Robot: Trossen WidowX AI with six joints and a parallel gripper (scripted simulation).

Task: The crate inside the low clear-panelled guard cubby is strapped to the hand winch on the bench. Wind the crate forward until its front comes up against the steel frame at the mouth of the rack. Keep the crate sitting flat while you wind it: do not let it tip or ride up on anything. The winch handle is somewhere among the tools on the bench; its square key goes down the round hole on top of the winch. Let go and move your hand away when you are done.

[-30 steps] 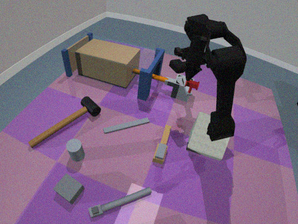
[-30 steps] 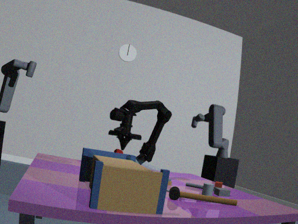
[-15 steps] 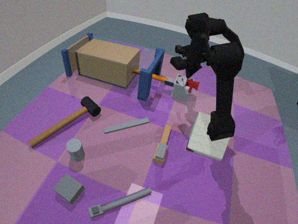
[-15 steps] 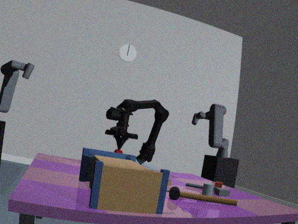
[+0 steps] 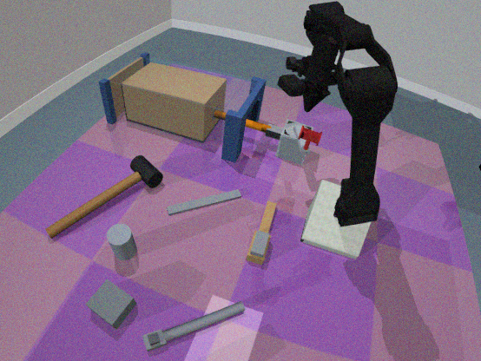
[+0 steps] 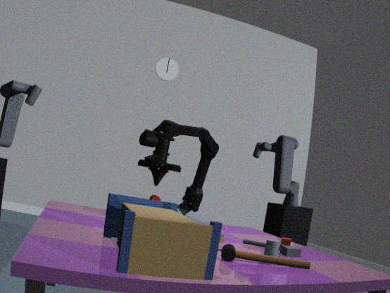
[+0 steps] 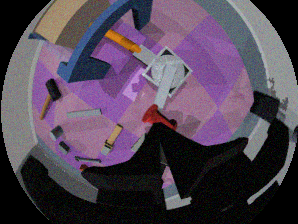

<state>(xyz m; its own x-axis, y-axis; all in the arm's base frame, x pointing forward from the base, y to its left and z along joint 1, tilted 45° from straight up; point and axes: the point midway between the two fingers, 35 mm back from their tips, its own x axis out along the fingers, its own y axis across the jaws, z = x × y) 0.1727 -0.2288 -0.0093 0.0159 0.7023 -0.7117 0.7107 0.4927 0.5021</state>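
Now: gripper tip 8 cm above the red knob, 3 cm past it and 1 cm to the right of it. Round my gripper tip: grey winch 18 cm below, 9 cm to the right, 1 cm behind; then blue frame 17 cm ahead, 10 cm below, 8 cm to the right; then grey crank handle 11 cm below, 2 cm to the right, 2 cm behind.
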